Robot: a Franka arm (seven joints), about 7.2 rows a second.
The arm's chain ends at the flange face. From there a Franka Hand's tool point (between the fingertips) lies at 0.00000 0.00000 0.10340 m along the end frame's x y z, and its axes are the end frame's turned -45 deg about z.
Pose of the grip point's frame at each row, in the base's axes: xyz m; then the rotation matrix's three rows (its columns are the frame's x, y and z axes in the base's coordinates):
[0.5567 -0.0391 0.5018], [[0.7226 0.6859 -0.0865], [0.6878 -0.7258 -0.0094], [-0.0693 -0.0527 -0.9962]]
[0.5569 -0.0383 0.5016], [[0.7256 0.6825 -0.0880], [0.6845 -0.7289 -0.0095], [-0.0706 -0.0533 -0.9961]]
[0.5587 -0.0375 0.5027], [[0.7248 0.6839 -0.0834], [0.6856 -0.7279 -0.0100], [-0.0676 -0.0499 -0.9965]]
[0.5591 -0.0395 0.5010], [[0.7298 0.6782 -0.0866], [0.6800 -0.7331 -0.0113], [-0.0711 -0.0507 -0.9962]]
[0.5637 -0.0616 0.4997], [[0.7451 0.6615 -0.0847], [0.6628 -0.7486 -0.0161], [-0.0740 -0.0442 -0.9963]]
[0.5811 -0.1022 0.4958], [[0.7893 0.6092 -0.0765], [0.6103 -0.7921 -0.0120], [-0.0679 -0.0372 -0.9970]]
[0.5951 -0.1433 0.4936], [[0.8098 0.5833 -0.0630], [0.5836 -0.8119 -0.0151], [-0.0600 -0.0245 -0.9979]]
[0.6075 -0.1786 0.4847], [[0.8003 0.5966 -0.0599], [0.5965 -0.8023 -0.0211], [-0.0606 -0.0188 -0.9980]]
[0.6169 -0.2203 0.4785], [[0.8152 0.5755 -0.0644], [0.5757 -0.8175 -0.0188], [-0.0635 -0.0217 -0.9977]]
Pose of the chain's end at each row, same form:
[0.5656 -0.0381 0.6048], [[0.9960 -0.0260 -0.0865], [-0.0269 -0.9996 -0.0094], [-0.0863 0.0117 -0.9962]]
[0.5660 -0.0373 0.6046], [[0.9957 -0.0305 -0.0880], [-0.0314 -0.9994 -0.0095], [-0.0876 0.0122 -0.9961]]
[0.5673 -0.0365 0.6057], [[0.9961 -0.0289 -0.0834], [-0.0299 -0.9995 -0.0100], [-0.0831 0.0125 -0.9965]]
[0.5681 -0.0383 0.6040], [[0.9956 -0.0365 -0.0866], [-0.0375 -0.9992 -0.0113], [-0.0861 0.0144 -0.9962]]
[0.5725 -0.0599 0.6027], [[0.9946 -0.0591 -0.0847], [-0.0607 -0.9980 -0.0161], [-0.0836 0.0211 -0.9963]]
[0.5890 -0.1010 0.5989], [[0.9889 -0.1273 -0.0765], [-0.1286 -0.9916 -0.0120], [-0.0743 0.0217 -0.9970]]
[0.6016 -0.1417 0.5968], [[0.9851 -0.1602 -0.0630], [-0.1614 -0.9868 -0.0151], [-0.0598 0.0251 -0.9979]]
[0.6137 -0.1764 0.5879], [[0.9878 -0.1440 -0.0599], [-0.1455 -0.9891 -0.0211], [-0.0561 0.0296 -0.9980]]
[0.6236 -0.2184 0.5817], [[0.9834 -0.1695 -0.0644], [-0.1710 -0.9851 -0.0188], [-0.0602 0.0296 -0.9977]]

